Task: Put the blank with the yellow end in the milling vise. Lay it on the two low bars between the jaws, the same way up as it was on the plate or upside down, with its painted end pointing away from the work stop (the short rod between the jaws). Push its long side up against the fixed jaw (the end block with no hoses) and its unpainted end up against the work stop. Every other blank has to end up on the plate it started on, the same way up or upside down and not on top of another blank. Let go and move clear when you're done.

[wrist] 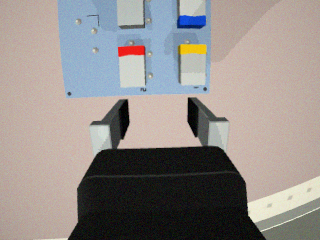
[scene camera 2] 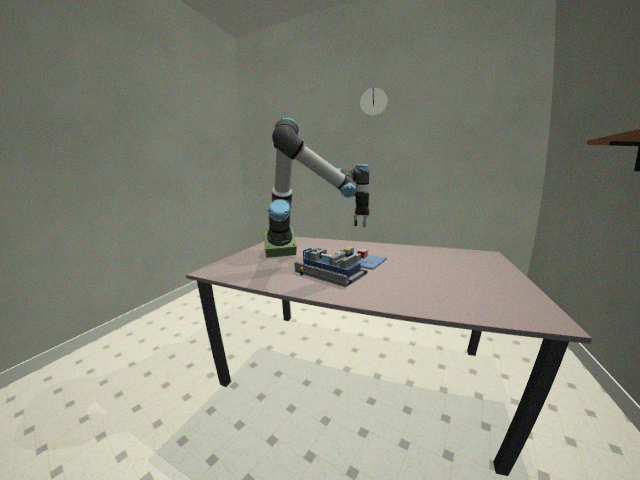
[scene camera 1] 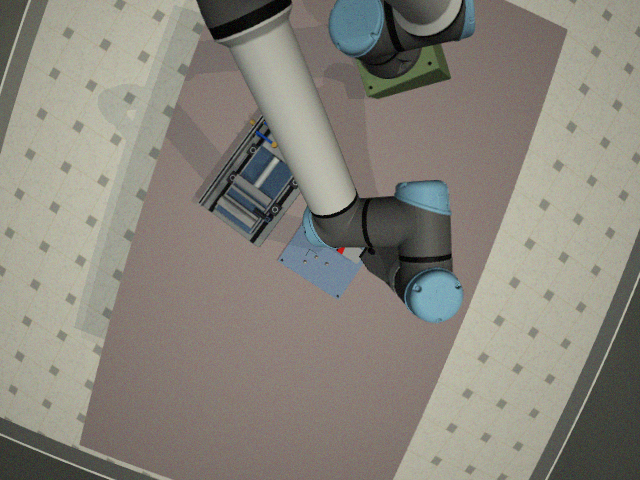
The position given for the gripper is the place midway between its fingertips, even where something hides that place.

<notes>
In view: the gripper (wrist: 158,110), a yellow-ended blank (wrist: 191,58), a red-ended blank (wrist: 132,63) and a plate (scene camera 1: 333,279).
The plate shows as well in the wrist view (wrist: 86,74).
</notes>
